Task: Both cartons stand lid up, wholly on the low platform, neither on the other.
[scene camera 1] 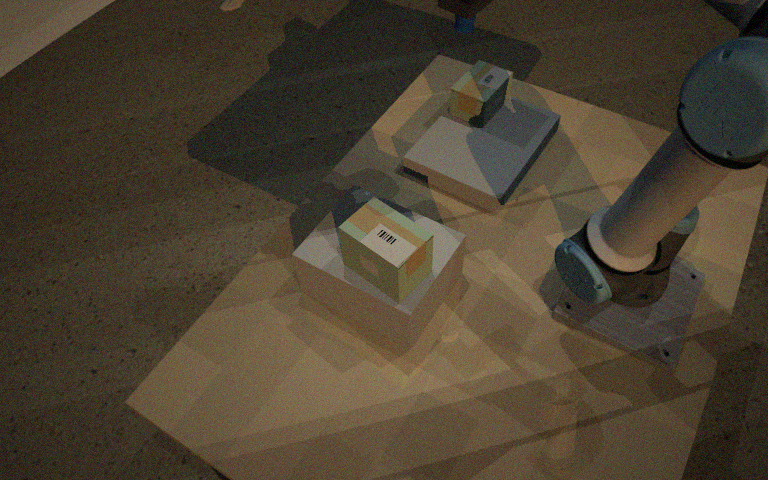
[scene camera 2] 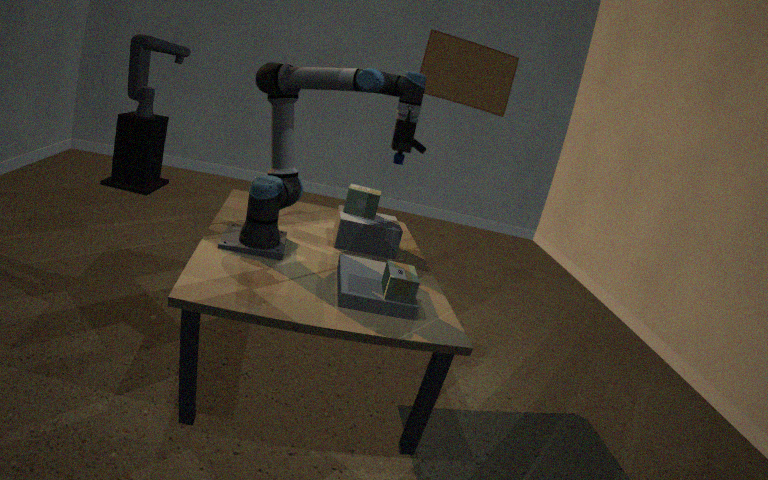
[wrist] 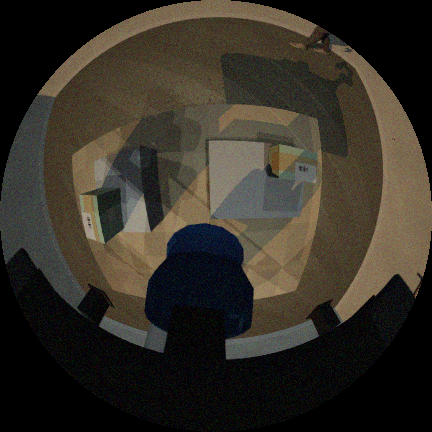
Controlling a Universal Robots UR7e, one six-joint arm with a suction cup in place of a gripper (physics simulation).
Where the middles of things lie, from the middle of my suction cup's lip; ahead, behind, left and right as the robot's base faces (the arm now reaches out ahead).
Now: the low grey platform (scene camera 1: 484, 166) 40 cm below my suction cup, 15 cm to the right of it and 2 cm ahead of it. Round my suction cup: taller grey block (scene camera 1: 322, 274): 36 cm below, 29 cm to the left, 3 cm behind.
